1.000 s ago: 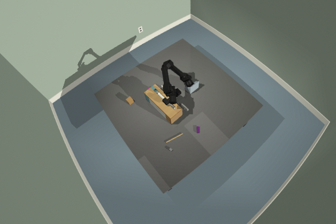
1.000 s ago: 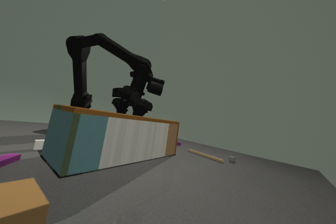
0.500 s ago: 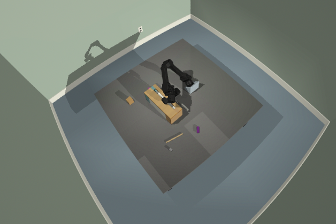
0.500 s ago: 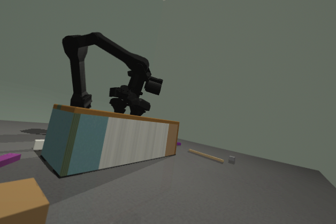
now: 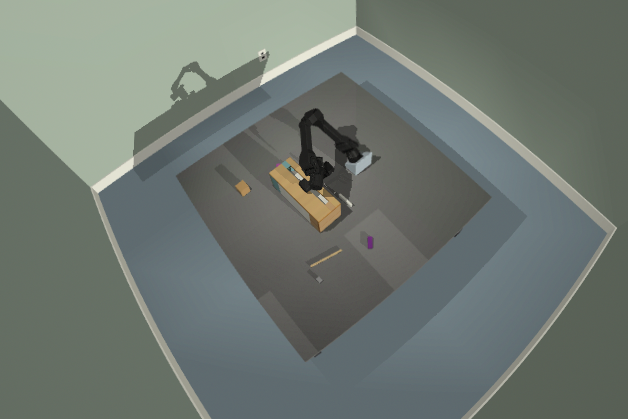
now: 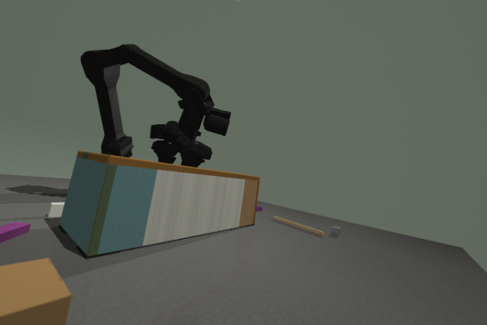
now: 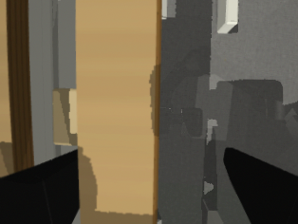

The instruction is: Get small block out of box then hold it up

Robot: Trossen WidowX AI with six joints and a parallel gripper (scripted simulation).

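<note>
The tan block is 5 cm ahead of my gripper tip and 2 cm to the right of it. From my gripper tip the other things lie so: thin wooden stick 31 cm to the left, 22 cm ahead, 8 cm below; then magenta piece 26 cm to the right, 8 cm below, 3 cm ahead; then box 4 cm ahead, 2 cm below.
</note>
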